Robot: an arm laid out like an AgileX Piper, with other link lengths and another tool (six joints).
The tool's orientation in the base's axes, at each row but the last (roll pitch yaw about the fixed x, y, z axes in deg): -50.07 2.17 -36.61; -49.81 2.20 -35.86; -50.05 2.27 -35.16; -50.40 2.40 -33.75; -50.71 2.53 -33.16; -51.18 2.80 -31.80
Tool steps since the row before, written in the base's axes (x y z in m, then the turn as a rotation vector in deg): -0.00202 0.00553 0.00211 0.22 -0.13 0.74; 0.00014 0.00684 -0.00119 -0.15 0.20 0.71; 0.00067 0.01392 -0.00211 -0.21 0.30 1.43; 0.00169 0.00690 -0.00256 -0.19 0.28 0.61; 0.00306 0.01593 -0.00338 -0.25 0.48 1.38; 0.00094 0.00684 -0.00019 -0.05 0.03 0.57
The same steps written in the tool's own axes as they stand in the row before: -0.00500 0.00060 0.00371 0.23 -0.56 0.50; -0.00384 0.00465 0.00343 -0.27 -0.49 0.51; -0.00738 0.00940 0.00748 -0.40 -1.01 1.00; -0.00232 0.00630 0.00345 -0.34 -0.38 0.48; -0.00600 0.01233 0.00931 -0.53 -0.88 1.07; -0.00279 0.00421 0.00471 -0.09 -0.44 0.35
